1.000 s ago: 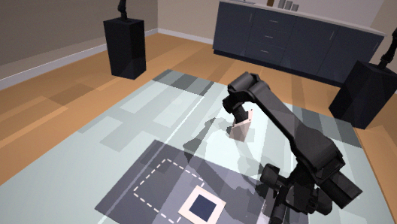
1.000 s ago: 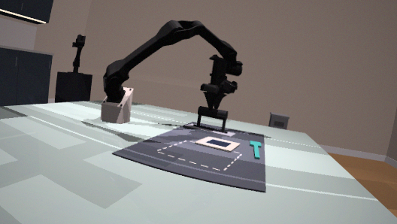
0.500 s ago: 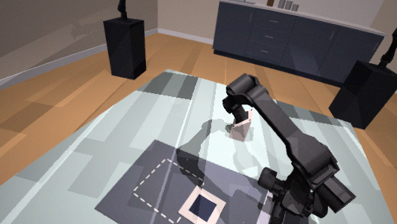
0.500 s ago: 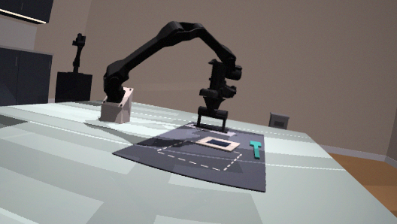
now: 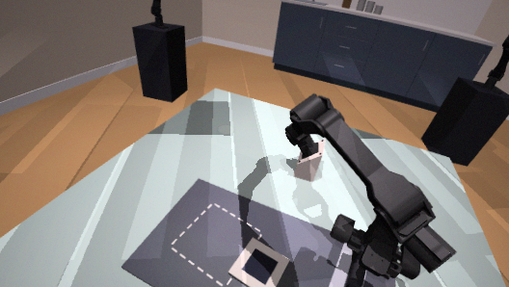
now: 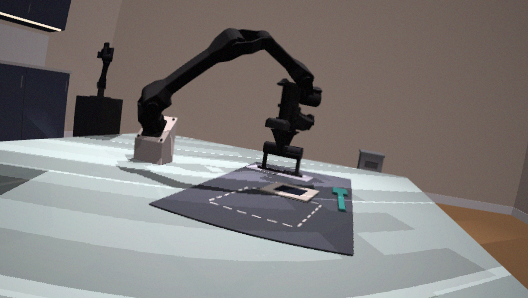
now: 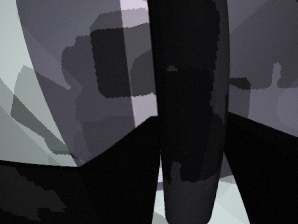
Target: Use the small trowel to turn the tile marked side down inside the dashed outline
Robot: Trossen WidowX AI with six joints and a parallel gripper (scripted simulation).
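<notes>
Right now the teal t-shaped piece is 17 cm ahead of my gripper tip, 21 cm to the right of it and 6 cm below it. From my gripper tip the other things lie so: trowel 2 cm ahead, 1 cm to the right, 3 cm below; then dark mat 3 cm ahead, 21 cm to the right, 8 cm below; then square peach tile 4 cm ahead, 23 cm to the right, 6 cm below.
</notes>
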